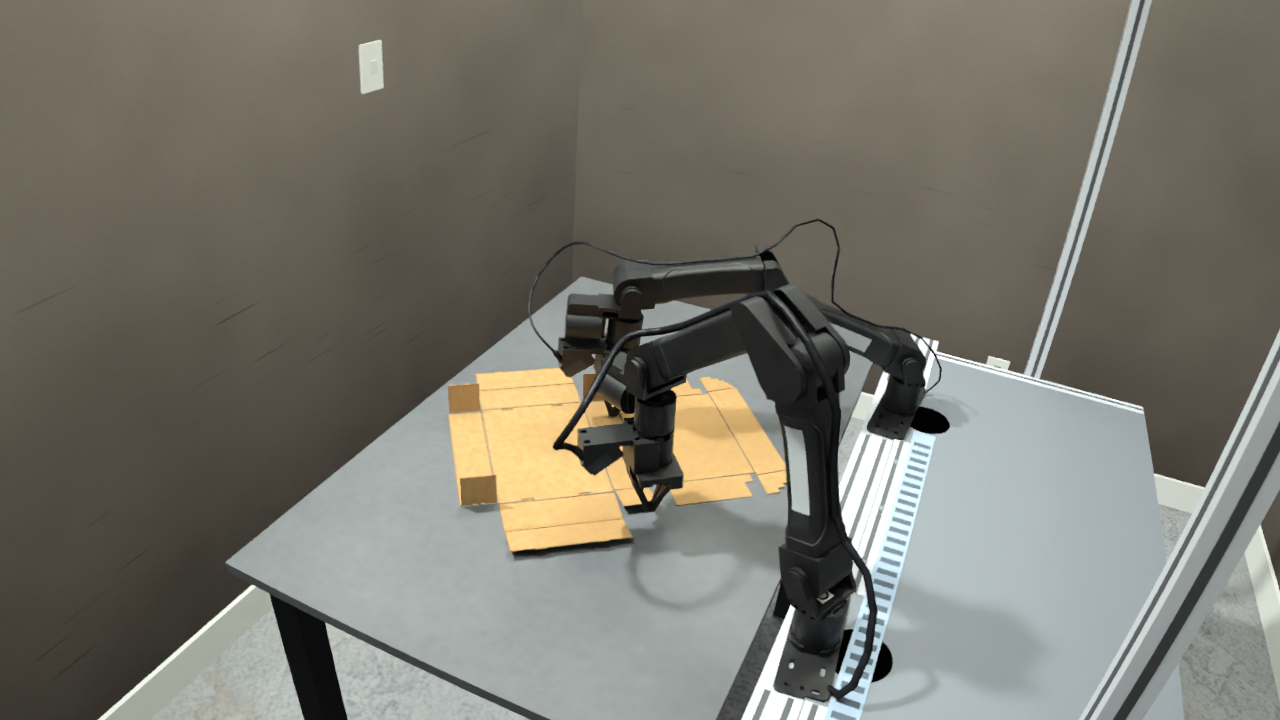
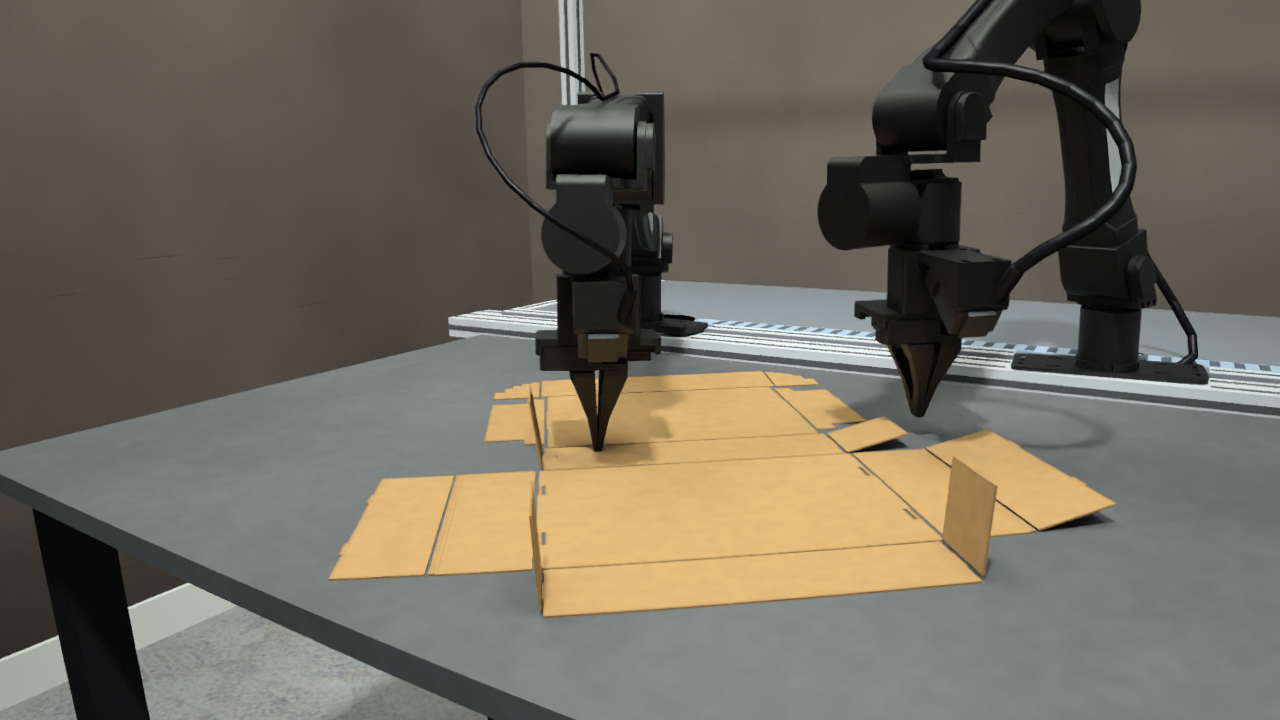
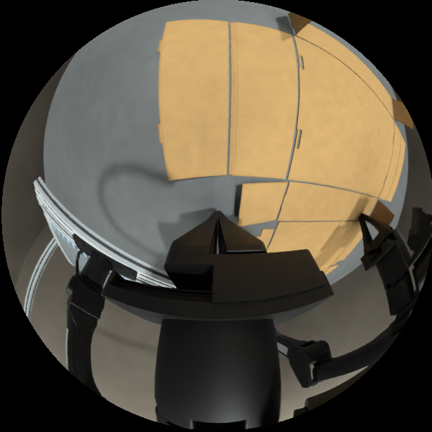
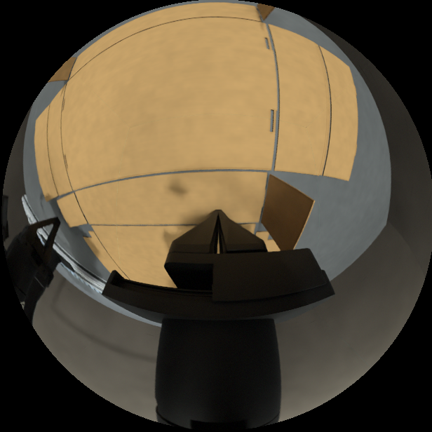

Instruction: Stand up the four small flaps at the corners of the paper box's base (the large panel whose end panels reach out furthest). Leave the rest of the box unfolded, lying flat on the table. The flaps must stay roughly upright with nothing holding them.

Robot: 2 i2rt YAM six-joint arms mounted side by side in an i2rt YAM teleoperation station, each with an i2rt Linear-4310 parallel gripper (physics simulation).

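Seen in the pictures: left gripper, fingertip midpoint: (image 1: 649, 510) (image 2: 917, 415); right gripper, fingertip midpoint: (image 1: 612, 415) (image 2: 597, 449); left arm's base, link origin: (image 1: 813, 642) (image 2: 1105, 373); right arm's base, link origin: (image 1: 896, 410).
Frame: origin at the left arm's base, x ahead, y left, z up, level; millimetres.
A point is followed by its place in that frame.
The box's base (image 1: 537, 452) @(x 504, y -244, z -11 mm) (image 2: 707, 510) @(x 517, y -258, z -10 mm) (image 3: 340, 115) (image 4: 170, 100) lies flat. Three corner flaps stand roughly upright with nothing holding them: the front right flap (image 2: 970, 516) @(x 531, y -82, z 19 mm) (image 1: 477, 489) @(x 528, y -82, z 21 mm), the front left flap (image 2: 536, 550) @(x 678, y -290, z 20 mm) (image 1: 463, 397) @(x 670, y -295, z 21 mm) and the back left flap (image 2: 536, 425) @(x 471, y -431, z 19 mm) (image 4: 287, 210). The fourth flap (image 2: 868, 434) @(x 317, y -193, z -3 mm) (image 3: 262, 200) is low, tilted slightly off the table. My left gripper (image 1: 644, 508) @(x 280, y -159, z 8 mm) (image 2: 919, 414) @(x 280, y -159, z 8 mm) (image 3: 217, 215) is shut and empty, above the table beside that flap. My right gripper (image 2: 597, 447) @(x 429, y -399, z -10 mm) (image 4: 218, 214) is shut and empty, its tips at or just above the back end panel (image 2: 742, 449) @(x 378, y -286, z -10 mm), near the upright back left flap.
The box's lid part (image 1: 716, 438) @(x 241, y -408, z -10 mm) (image 2: 671, 416) @(x 309, y -386, z -10 mm) lies flat towards the arm bases. Side panels (image 2: 487, 523) @(x 602, y -384, z -10 mm) (image 1: 563, 523) @(x 393, y -97, z -9 mm) spread out on both sides; the outer right one (image 2: 1020, 479) @(x 388, y -63, z -3 mm) is slightly raised. The white rail (image 2: 769, 340) @(x -33, y -407, z 3 mm) runs along the table's back.
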